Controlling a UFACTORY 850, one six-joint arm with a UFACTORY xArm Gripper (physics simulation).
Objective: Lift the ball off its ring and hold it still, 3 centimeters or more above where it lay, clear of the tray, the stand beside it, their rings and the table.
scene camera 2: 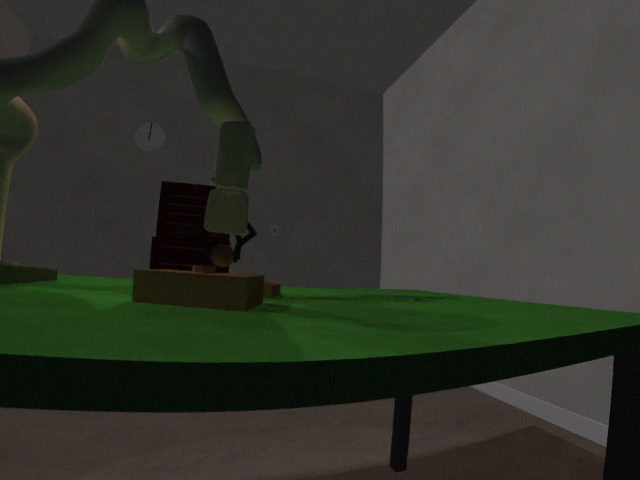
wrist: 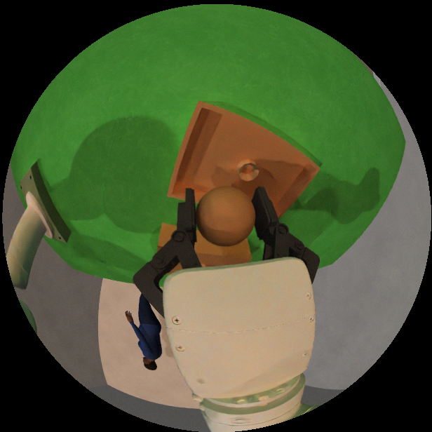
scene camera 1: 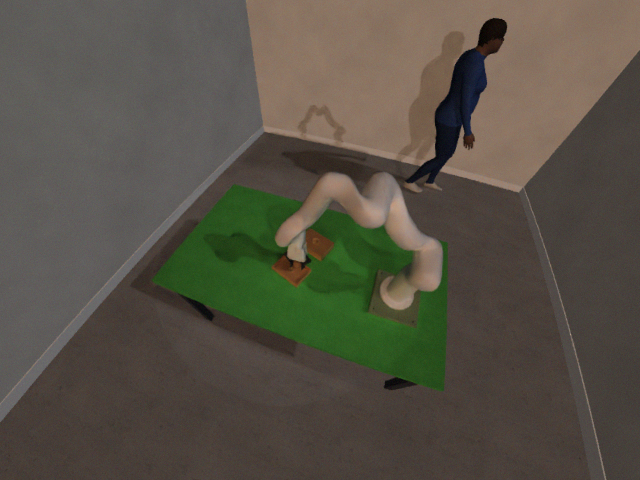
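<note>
My gripper point(scene camera 1: 296, 265) point(scene camera 2: 223, 256) point(wrist: 224, 196) is shut on the brown ball point(wrist: 226, 222), with a black finger on each side of it. In scene camera 2 the ball point(scene camera 2: 221, 253) shows raised, above the top level of the stand point(scene camera 2: 196, 289). The orange-brown tray point(scene camera 1: 296, 279) point(wrist: 225, 135) lies below the gripper; its ring point(wrist: 241, 171) stands inside it, with no ball on it. The stand also shows beside the tray in scene camera 1 point(scene camera 1: 321, 251) and, partly hidden by the ball and gripper, in the wrist view point(wrist: 222, 254). The stand's ring point(scene camera 1: 315, 240) point(scene camera 2: 203, 268) is on its top.
The green table point(scene camera 1: 248, 304) point(scene camera 2: 361, 330) carries everything. The arm's base plate point(scene camera 1: 392, 314) is at the table's right in scene camera 1. A person in blue point(scene camera 1: 460, 98) point(wrist: 150, 332) is beyond the table. A dark red cabinet point(scene camera 2: 178, 222) is in the background of scene camera 2.
</note>
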